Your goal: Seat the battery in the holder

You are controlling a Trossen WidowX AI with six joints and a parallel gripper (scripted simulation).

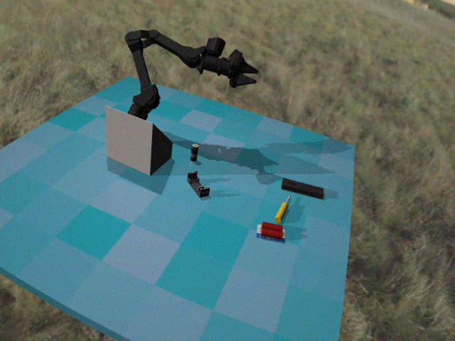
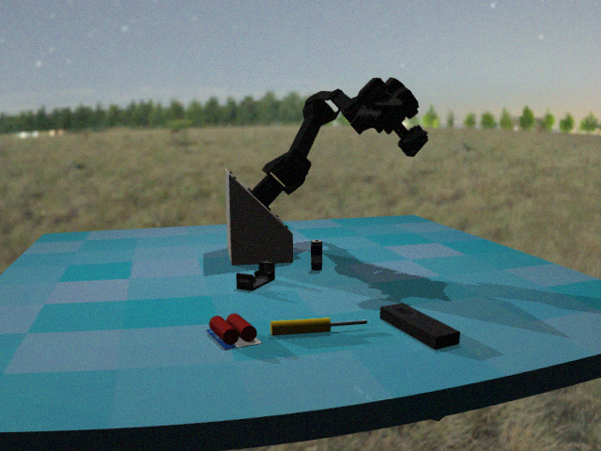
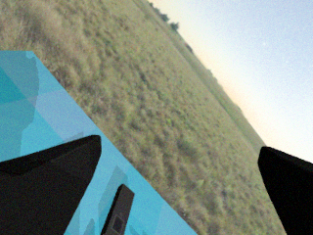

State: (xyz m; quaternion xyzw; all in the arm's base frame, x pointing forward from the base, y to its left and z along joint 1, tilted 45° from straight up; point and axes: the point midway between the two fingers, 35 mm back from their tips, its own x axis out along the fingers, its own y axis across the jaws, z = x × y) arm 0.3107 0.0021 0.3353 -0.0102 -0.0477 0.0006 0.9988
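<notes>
Now: gripper tip 30 cm above the grey battery, 16 cm to the left of it and 15 cm past it. From my gripper tip the other things lie so: black bar 31 cm below, 28 cm ahead, 14 cm to the right; then small card 42 cm to the right, 32 cm below, 21 cm ahead; then yellow-handled screwdriver 32 cm below, 28 cm to the right, 23 cm ahead.
</notes>
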